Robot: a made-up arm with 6 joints. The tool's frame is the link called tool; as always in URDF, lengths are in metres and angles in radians.
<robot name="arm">
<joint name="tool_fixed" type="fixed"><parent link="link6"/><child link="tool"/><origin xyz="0 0 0"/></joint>
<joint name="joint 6" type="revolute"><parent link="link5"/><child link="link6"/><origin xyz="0 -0.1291 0"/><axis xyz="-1 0 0"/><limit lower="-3.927" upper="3.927" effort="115" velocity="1.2"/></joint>
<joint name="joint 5" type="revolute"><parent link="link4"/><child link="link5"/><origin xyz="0.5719 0 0"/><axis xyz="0 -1 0"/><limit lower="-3.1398" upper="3.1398" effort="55" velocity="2.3"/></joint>
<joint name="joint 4" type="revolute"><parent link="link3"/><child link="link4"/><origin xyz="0 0 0"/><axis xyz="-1 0 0"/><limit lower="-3.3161" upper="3.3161" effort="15" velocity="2.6"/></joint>
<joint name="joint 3" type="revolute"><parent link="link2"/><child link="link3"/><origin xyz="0 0 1.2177"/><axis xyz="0 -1 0"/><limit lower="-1.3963" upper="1.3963" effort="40" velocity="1.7"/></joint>
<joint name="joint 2" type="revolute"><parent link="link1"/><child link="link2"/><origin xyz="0 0 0"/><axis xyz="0 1 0"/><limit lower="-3.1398" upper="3.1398" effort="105" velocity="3"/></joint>
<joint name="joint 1" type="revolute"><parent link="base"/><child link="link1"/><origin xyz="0 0 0.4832"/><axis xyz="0 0 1"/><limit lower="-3.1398" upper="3.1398" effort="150" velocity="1.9"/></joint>
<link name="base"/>
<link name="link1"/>
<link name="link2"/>
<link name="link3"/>
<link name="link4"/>
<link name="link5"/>
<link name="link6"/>
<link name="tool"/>
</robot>
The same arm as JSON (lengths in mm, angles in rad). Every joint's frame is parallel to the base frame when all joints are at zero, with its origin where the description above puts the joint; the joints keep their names.
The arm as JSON. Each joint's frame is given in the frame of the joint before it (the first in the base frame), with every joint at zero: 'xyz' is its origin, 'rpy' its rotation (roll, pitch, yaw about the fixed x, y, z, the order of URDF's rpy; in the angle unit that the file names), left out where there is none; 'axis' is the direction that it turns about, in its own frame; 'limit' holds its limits. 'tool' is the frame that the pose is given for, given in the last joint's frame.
{
  "units": {
    "length": "mm",
    "angle": "rad"
  },
  "joints": [
    {
      "name": "joint 1",
      "type": "revolute",
      "origin": {
        "xyz": [
          0.0,
          0.0,
          483.2
        ]
      },
      "axis": [
        0.0,
        0.0,
        1.0
      ],
      "limit": {
        "lower": -3.1398,
        "upper": 3.1398
      }
    },
    {
      "name": "joint 2",
      "type": "revolute",
      "origin": {
        "xyz": [
          0.0,
          0.0,
          0.0
        ]
      },
      "axis": [
        0.0,
        1.0,
        0.0
      ],
      "limit": {
        "lower": -3.1398,
        "upper": 3.1398
      }
    },
    {
      "name": "joint 3",
      "type": "revolute",
      "origin": {
        "xyz": [
          0.0,
          0.0,
          1217.7
        ]
      },
      "axis": [
        0.0,
        -1.0,
        0.0
      ],
      "limit": {
        "lower": -1.3963,
        "upper": 1.3963
      }
    },
    {
      "name": "joint 4",
      "type": "revolute",
      "origin": {
        "xyz": [
          0.0,
          0.0,
          0.0
        ]
      },
      "axis": [
        -1.0,
        0.0,
        0.0
      ],
      "limit": {
        "lower": -3.3161,
        "upper": 3.3161
      }
    },
    {
      "name": "joint 5",
      "type": "revolute",
      "origin": {
        "xyz": [
          571.9,
          0.0,
          0.0
        ]
      },
      "axis": [
        0.0,
        -1.0,
        0.0
      ],
      "limit": {
        "lower": -3.1398,
        "upper": 3.1398
      }
    },
    {
      "name": "joint 6",
      "type": "revolute",
      "origin": {
        "xyz": [
          0.0,
          -129.1,
          0.0
        ]
      },
      "axis": [
        -1.0,
        0.0,
        0.0
      ],
      "limit": {
        "lower": -3.927,
        "upper": 3.927
      }
    }
  ],
  "tool": {
    "origin": {
      "xyz": [
        0.0,
        0.0,
        0.0
      ]
    }
  }
}

